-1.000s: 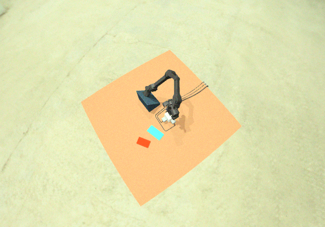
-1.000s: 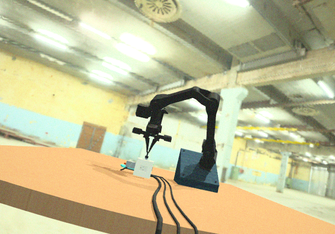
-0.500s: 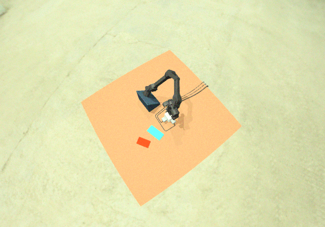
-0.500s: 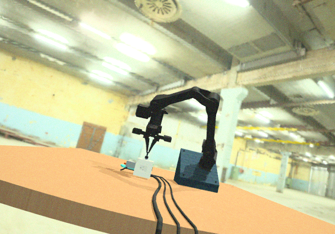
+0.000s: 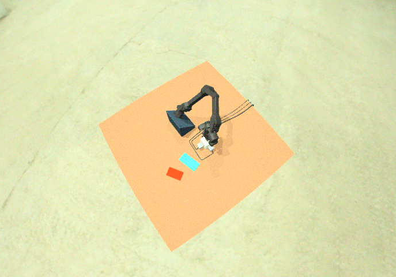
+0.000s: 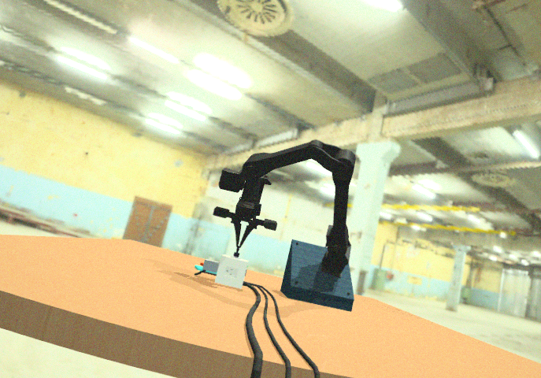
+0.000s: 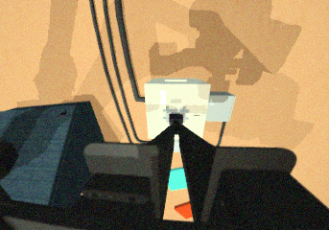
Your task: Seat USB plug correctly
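My gripper tip is 2 cm above the dark USB plug. Also, from my gripper tip: red card: 9 cm ahead, 35 cm to the right, 10 cm below; then cyan card: 7 cm ahead, 20 cm to the right, 10 cm below.
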